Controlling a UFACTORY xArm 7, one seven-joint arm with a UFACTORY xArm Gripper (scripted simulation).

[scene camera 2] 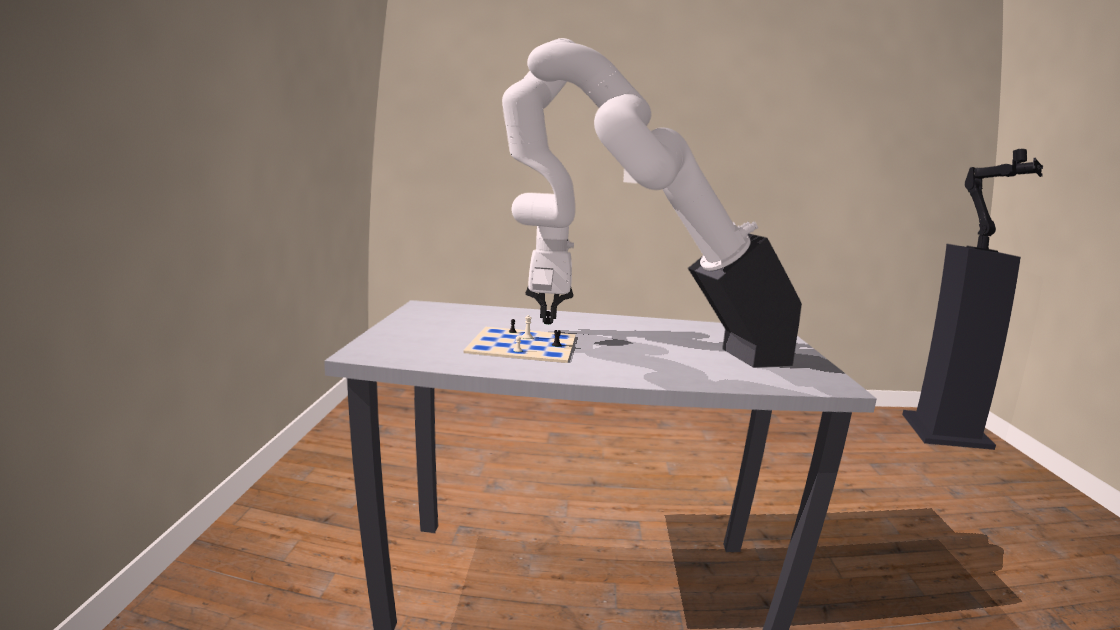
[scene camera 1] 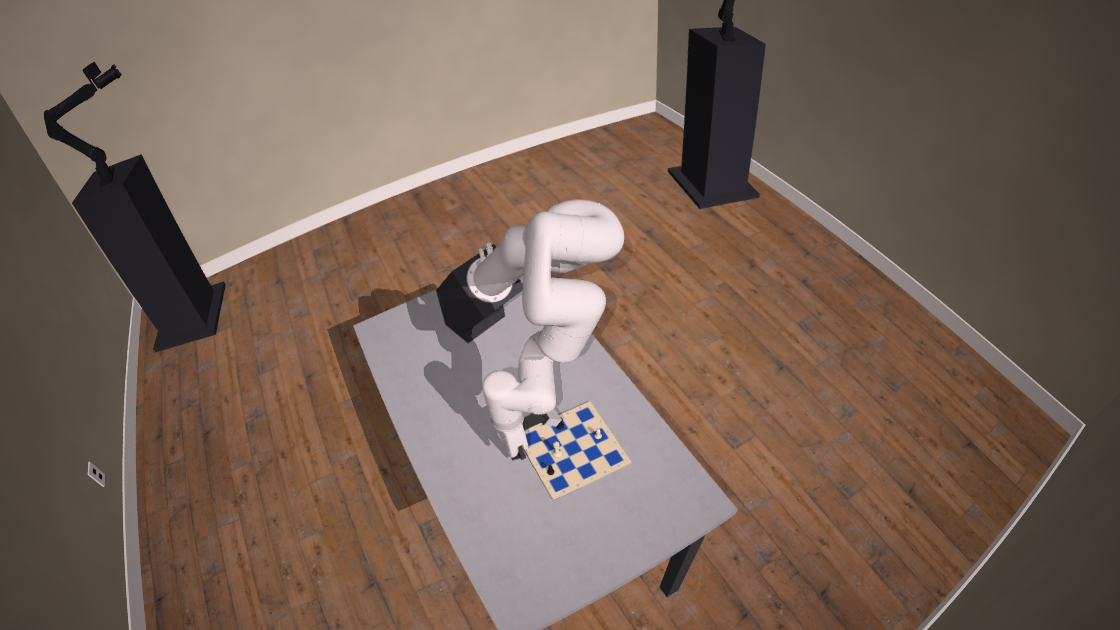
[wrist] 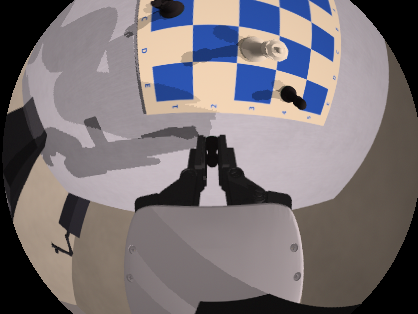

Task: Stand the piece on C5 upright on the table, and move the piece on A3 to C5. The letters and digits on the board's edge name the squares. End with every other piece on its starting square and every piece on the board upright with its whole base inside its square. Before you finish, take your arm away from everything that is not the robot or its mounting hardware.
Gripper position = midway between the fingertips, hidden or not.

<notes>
In view: the gripper (scene camera 2: 547, 321).
The gripper shows as well in the wrist view (wrist: 212, 146).
</notes>
